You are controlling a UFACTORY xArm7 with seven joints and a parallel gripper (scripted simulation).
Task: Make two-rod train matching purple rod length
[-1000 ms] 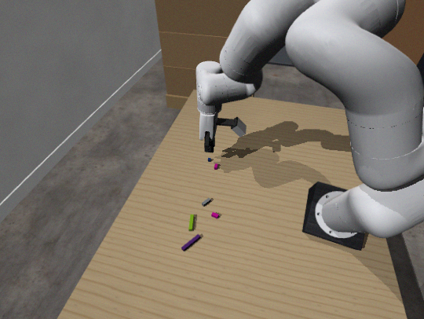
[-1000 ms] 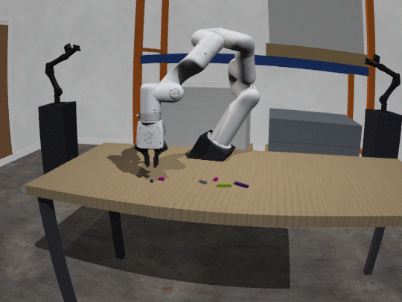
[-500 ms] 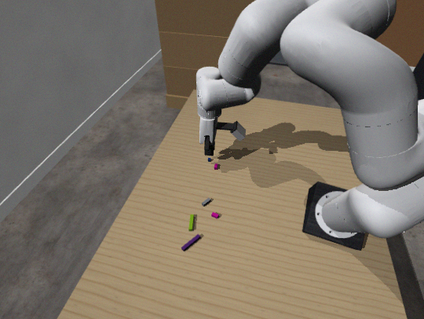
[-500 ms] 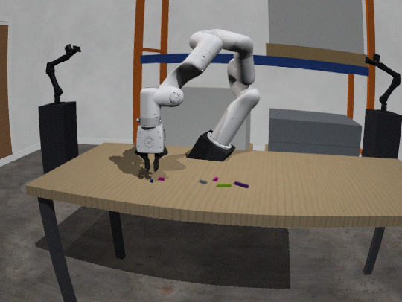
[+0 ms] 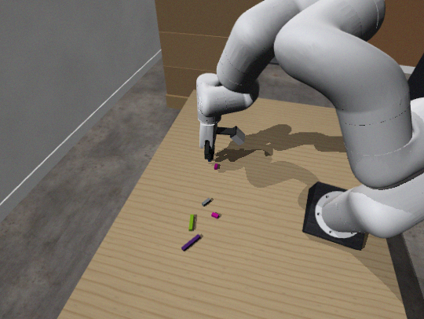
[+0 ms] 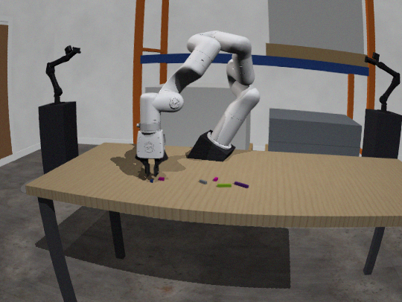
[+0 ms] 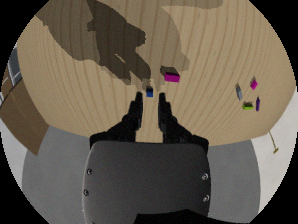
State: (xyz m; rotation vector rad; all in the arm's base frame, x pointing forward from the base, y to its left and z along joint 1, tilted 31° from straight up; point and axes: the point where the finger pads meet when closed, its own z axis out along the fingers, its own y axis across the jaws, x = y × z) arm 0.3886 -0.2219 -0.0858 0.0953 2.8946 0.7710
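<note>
The blue rod lies 40 mm below my hand. Also, from my hand: grey rod (190 mm to the left, 40 mm below, 10 mm behind); then lime rod (270 mm to the left, 40 mm below, 20 mm ahead); then purple rod (330 mm to the left, 40 mm below, 10 mm ahead).
</note>
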